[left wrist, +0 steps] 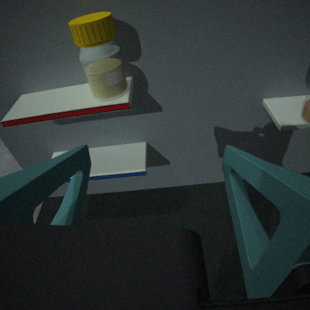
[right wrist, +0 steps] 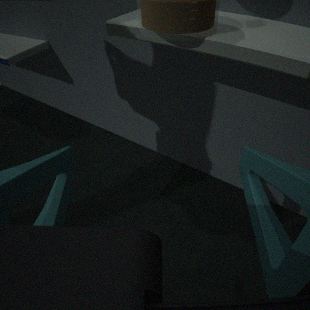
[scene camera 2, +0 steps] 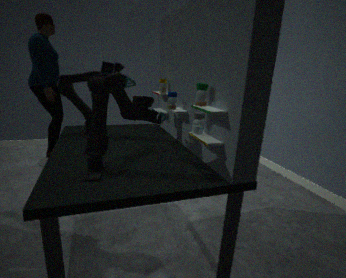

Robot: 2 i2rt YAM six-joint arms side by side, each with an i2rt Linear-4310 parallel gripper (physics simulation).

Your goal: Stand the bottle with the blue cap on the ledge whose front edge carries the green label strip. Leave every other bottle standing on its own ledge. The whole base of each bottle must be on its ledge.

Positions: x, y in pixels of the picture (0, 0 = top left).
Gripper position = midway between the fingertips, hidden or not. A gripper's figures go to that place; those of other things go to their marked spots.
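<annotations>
A blue-strip ledge (left wrist: 132, 157) is 44 cm from the lens. An upright panel (left wrist: 199, 81) is 40 cm from the lens, and a yellow-capped bottle (left wrist: 100, 57) is 31 cm from the lens. The spots on the upright panel and the yellow-capped bottle are 17 cm apart. My left gripper (left wrist: 156, 154) is 13 cm from the lens.
</annotations>
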